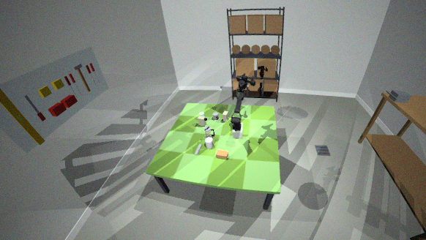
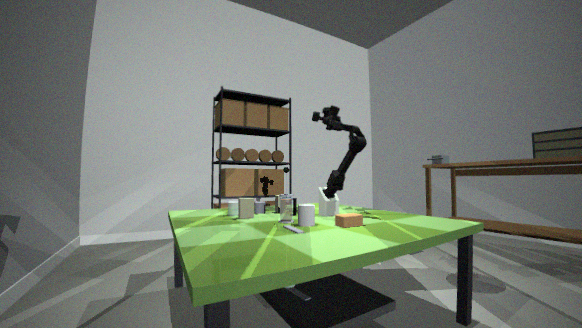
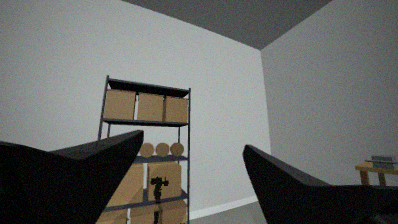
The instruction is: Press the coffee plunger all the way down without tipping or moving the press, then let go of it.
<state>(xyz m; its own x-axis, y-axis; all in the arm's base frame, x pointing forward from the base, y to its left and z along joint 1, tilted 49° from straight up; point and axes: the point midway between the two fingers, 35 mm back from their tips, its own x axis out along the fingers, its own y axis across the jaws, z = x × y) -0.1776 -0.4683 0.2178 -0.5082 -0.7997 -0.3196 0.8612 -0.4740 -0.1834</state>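
My gripper tip is now 530 mm above the coffee press, 440 mm short of it and 180 mm to the right of it. The rest, counted from my gripper tip: orange-brown box 640 mm below, 450 mm to the left, 290 mm ahead.
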